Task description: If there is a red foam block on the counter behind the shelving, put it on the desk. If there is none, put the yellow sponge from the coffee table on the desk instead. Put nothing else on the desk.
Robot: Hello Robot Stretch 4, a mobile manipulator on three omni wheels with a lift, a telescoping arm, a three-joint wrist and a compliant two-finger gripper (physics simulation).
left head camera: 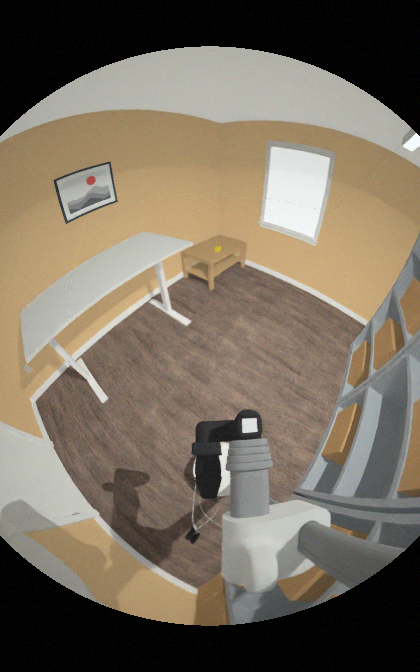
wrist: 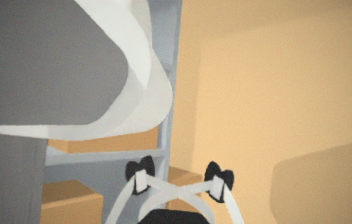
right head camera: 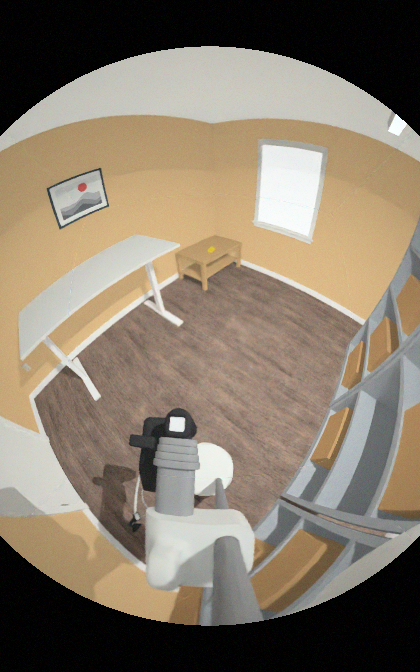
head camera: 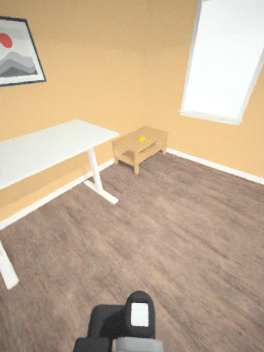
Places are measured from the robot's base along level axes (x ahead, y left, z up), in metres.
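Pixels of known places: gripper, fingertip midpoint: [wrist: 179,170].
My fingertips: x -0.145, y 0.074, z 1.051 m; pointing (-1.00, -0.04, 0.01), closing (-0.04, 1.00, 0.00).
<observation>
Behind a point stands the place of what it marks.
The yellow sponge [head camera: 142,139] {x 2.456, y -0.004, z 0.453 m} [left head camera: 217,249] [right head camera: 211,249] lies on the wooden coffee table [head camera: 155,133] {x 2.775, y -0.240, z 0.423 m} [left head camera: 232,243] [right head camera: 227,243] in the far corner. The white desk [head camera: 60,139] {x 1.437, y 0.789, z 0.923 m} [left head camera: 100,270] [right head camera: 90,272] stands along the left wall with a bare top. The grey shelving [left head camera: 370,425] [right head camera: 361,425] is at the right; it also shows in the wrist view [wrist: 107,156] {x -0.731, y -0.252, z 0.948 m}. The counter behind it and a red foam block do not show. My gripper [wrist: 179,170] {x -0.145, y 0.074, z 1.051 m} is open, with wall and shelving behind its spread fingertips. In both side head views it hangs low, far from the sponge.
Brown boxes [left head camera: 342,434] [right head camera: 332,436] [wrist: 72,202] {x -0.654, y -0.342, z 0.776 m} sit in the shelving, close on my right and behind the arm. A brown box [wrist: 185,177] {x -1.174, y 0.070, z 0.783 m} stands beside the shelving's end. The desk's T-shaped leg [head camera: 97,172] {x 1.687, y 0.588, z 0.341 m} reaches out over the floor. A window is on the far wall.
</observation>
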